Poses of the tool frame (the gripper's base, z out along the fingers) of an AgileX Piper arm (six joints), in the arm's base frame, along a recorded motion.
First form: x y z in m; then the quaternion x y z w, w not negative.
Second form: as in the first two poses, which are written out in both.
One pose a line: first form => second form
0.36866 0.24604 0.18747 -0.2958 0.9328 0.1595 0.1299 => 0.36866 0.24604 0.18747 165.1 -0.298 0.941 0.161
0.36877 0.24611 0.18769 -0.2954 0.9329 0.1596 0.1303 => 0.36877 0.24611 0.18769 165.0 -0.298 0.941 0.161
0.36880 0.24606 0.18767 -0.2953 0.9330 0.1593 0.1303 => 0.36880 0.24606 0.18767 165.0 -0.298 0.941 0.161
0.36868 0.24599 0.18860 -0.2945 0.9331 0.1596 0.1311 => 0.36868 0.24599 0.18860 164.9 -0.297 0.941 0.161
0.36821 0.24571 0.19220 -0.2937 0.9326 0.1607 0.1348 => 0.36821 0.24571 0.19220 164.5 -0.296 0.941 0.162
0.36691 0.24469 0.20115 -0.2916 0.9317 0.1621 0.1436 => 0.36691 0.24469 0.20115 163.5 -0.295 0.941 0.164
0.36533 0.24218 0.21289 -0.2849 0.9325 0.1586 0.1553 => 0.36533 0.24218 0.21289 162.1 -0.288 0.944 0.161
